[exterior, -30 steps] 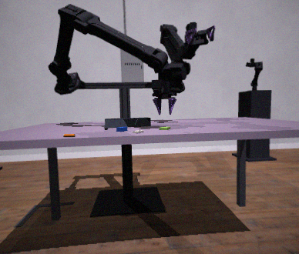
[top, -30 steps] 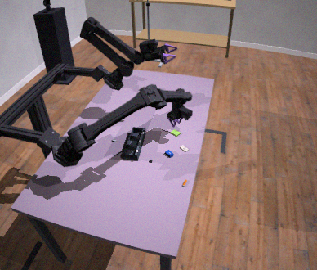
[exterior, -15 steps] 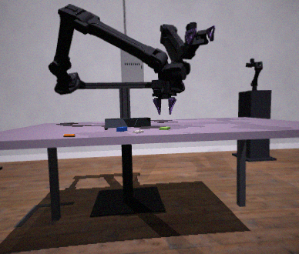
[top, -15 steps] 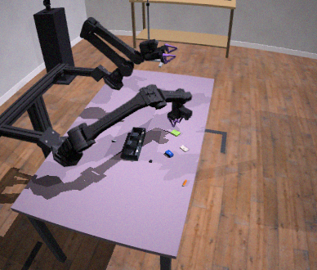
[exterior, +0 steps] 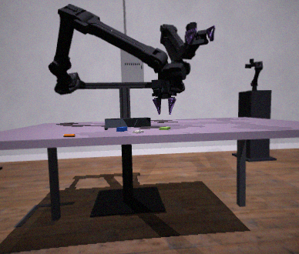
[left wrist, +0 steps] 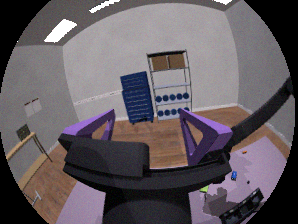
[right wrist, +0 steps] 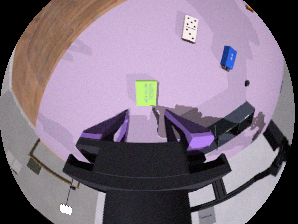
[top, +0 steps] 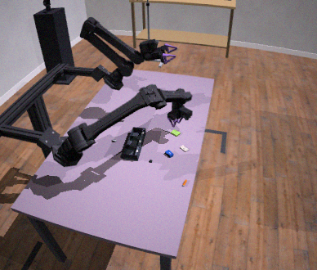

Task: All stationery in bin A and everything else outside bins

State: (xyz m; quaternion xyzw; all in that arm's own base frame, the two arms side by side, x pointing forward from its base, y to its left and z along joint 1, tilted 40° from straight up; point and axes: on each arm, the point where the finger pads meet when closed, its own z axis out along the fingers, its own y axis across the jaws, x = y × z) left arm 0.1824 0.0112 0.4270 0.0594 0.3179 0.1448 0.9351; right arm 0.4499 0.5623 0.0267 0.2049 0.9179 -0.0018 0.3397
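The green item is 70 mm below my right hand. From my right hand the other things lie so: dark bin 230 mm behind, 160 mm to the right, 60 mm below; then black item 280 mm to the right, 100 mm behind, 70 mm below; then blue item 190 mm to the right, 70 mm below, 10 mm behind.
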